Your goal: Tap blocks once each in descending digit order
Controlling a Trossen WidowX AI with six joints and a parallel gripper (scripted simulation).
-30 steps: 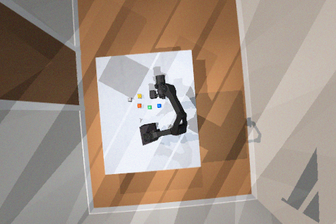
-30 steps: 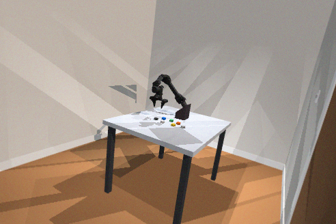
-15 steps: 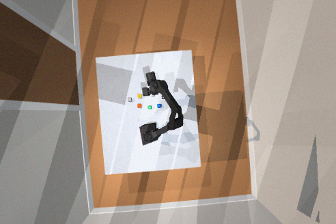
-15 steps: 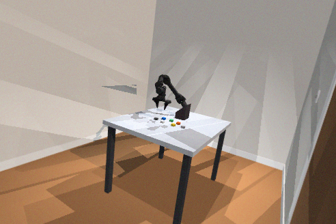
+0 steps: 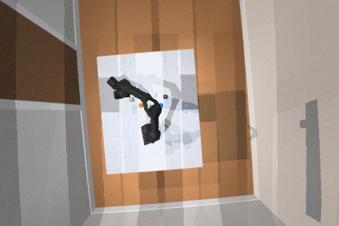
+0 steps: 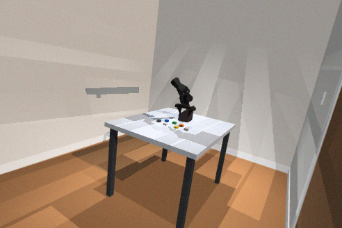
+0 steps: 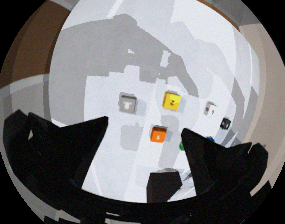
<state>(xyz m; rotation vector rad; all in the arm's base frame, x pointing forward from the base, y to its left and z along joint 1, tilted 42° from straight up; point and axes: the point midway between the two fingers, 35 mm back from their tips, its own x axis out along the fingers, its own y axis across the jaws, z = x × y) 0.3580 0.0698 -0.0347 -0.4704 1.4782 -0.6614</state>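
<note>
The grey block lies 120 mm below my gripper tip, 40 mm to the left of it and 10 mm behind it. Round my gripper tip: orange block (120 mm below, 80 mm behind, 40 mm to the right); then yellow block (120 mm below, 60 mm to the right); then green block (130 mm to the right, 120 mm below, 120 mm behind).
</note>
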